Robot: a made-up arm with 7 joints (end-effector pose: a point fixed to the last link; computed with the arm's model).
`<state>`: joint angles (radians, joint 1 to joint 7).
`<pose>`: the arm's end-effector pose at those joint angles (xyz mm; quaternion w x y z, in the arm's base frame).
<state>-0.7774 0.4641 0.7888 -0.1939 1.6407 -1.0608 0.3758</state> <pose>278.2 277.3 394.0 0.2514 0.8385 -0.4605 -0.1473</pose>
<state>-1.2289 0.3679 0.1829 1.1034 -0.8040 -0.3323 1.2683</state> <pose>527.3 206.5 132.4 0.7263 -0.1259 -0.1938 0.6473</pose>
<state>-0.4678 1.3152 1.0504 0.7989 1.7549 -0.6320 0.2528</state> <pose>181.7 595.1 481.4 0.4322 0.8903 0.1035 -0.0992</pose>
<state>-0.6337 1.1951 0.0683 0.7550 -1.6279 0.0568 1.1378</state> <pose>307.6 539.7 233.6 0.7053 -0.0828 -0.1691 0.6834</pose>
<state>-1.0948 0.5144 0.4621 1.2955 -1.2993 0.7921 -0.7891</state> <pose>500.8 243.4 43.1 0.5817 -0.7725 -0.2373 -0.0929</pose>
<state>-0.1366 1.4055 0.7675 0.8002 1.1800 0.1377 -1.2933</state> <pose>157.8 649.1 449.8 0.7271 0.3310 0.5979 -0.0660</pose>
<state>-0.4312 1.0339 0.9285 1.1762 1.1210 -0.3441 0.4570</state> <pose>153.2 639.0 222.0 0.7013 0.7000 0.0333 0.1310</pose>
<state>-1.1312 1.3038 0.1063 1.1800 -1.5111 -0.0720 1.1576</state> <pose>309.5 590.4 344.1 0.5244 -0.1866 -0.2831 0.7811</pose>
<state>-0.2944 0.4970 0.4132 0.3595 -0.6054 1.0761 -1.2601</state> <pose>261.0 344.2 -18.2 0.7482 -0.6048 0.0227 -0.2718</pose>
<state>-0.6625 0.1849 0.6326 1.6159 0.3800 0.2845 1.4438</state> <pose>178.5 198.8 -172.4 0.7065 0.5086 0.3611 0.3345</pose>
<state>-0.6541 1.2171 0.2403 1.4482 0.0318 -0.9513 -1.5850</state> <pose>222.8 628.3 224.2 0.7810 0.1771 0.1014 -0.5902</pose>
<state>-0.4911 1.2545 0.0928 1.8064 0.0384 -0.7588 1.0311</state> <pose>21.8 655.8 228.6 0.5745 0.7088 -0.1095 0.3945</pose>
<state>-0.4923 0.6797 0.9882 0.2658 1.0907 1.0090 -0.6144</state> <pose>157.4 536.7 262.9 0.8703 0.2361 0.2370 0.3615</pose>
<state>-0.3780 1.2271 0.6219 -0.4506 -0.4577 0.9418 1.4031</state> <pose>204.5 356.0 484.0 0.5620 0.4696 -0.3833 0.5628</pose>
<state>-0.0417 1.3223 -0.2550 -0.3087 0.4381 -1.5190 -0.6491</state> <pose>201.6 222.6 235.3 0.0285 0.2311 -0.3048 -0.9235</pose>
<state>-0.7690 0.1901 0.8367 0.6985 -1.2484 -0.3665 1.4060</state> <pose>374.6 249.3 -12.2 0.3582 -0.3865 0.0396 0.8490</pose>
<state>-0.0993 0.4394 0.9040 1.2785 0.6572 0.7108 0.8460</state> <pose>-87.7 427.7 -96.1 0.5469 0.4532 0.6347 0.3045</pose>
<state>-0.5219 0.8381 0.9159 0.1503 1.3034 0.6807 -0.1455</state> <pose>175.5 501.4 403.3 0.6422 0.6334 0.1268 0.4127</pose>
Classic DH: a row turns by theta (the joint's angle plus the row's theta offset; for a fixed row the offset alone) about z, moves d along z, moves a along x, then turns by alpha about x. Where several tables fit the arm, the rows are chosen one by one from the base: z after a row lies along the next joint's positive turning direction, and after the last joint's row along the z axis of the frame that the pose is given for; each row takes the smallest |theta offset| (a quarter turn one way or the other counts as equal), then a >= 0, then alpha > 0; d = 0 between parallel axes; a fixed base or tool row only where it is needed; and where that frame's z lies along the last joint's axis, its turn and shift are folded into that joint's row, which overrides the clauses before.
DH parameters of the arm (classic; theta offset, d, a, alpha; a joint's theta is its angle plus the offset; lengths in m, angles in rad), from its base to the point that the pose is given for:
base (fixed): -0.071 0.3557 -0.0079 -1.3004
joint 1: -1.3111 0.0777 -0.0026 -1.5708
joint 2: 1.2915 -0.0118 -0.005 1.5708
joint 3: 1.5708 -0.3104 0.0046 -1.5708
joint 4: 1.5708 -0.001 0.0059 1.5708
joint 5: 0 0.2603 0.0153 -1.5708
joint 6: -1.5708 0.026 0.041 1.5708
joint 7: 1.3841 0.0153 0.0309 -0.627
tool (fixed): -1.603 -0.0304 0 0

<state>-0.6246 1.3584 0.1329 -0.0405 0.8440 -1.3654 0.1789</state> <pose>287.7 269.6 466.6 0.0756 0.6212 -0.4666 -0.6250</pose>
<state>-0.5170 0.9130 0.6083 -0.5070 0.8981 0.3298 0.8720</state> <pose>165.6 297.4 476.0 0.2132 0.6894 -0.5461 0.4256</pose>
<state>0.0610 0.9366 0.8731 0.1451 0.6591 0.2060 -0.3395</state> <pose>142.6 548.9 346.9 0.7781 0.6173 0.1143 0.0214</pose>
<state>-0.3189 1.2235 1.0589 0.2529 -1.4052 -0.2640 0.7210</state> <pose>166.0 573.5 454.8 0.5020 -0.1405 -0.7101 0.4733</pose>
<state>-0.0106 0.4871 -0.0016 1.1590 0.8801 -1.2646 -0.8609</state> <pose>28.2 317.4 -152.5 0.5469 -0.0611 0.1178 -0.8266</pose>
